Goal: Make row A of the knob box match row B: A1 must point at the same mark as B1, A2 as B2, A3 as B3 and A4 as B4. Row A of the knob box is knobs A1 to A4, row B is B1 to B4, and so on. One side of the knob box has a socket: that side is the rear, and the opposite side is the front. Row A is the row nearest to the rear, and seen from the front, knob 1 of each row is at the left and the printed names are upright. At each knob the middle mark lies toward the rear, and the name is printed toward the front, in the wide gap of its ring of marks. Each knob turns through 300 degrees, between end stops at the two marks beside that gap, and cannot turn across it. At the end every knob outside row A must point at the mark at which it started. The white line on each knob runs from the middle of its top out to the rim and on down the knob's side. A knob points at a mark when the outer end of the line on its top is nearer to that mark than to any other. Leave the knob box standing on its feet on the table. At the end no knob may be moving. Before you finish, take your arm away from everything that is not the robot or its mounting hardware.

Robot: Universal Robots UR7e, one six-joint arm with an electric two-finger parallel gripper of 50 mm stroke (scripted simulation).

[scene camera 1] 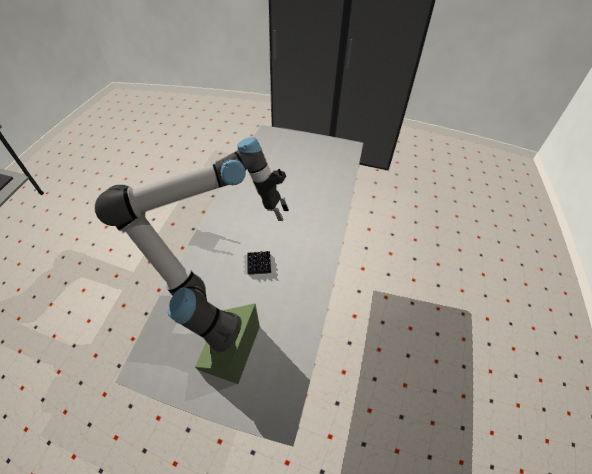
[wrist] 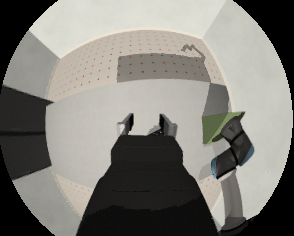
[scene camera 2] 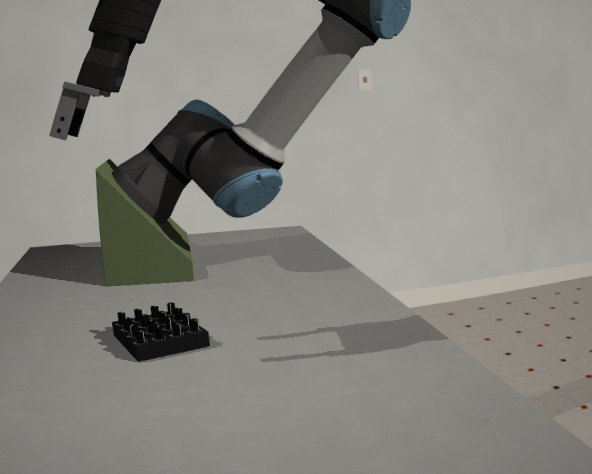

Labels:
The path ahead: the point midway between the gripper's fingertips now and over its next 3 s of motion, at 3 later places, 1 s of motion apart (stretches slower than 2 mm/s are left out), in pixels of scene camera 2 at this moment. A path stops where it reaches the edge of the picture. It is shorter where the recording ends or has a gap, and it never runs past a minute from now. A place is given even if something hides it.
My gripper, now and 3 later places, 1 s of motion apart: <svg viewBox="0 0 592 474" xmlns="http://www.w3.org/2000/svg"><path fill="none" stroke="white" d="M64 136L73 200L102 252L135 284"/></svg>

